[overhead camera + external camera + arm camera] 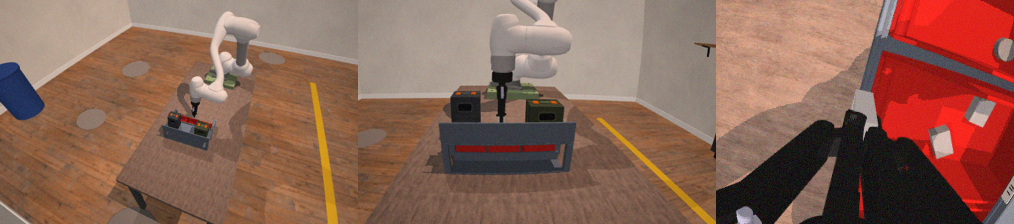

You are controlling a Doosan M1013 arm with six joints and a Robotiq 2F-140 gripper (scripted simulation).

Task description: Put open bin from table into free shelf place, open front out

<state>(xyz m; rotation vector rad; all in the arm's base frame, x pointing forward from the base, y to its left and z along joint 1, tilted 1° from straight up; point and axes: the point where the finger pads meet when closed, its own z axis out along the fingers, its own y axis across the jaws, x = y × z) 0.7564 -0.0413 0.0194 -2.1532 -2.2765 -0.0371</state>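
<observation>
The shelf floor is 130 mm ahead of my hand, 60 mm below it and 10 mm to the left of it. Round my hand: shelf back board: 260 mm ahead, 70 mm above, 20 mm to the left; then dark green box: 190 mm ahead, 130 mm to the left, 90 mm above; then black box: 190 mm ahead, 100 mm to the right, 100 mm above.
</observation>
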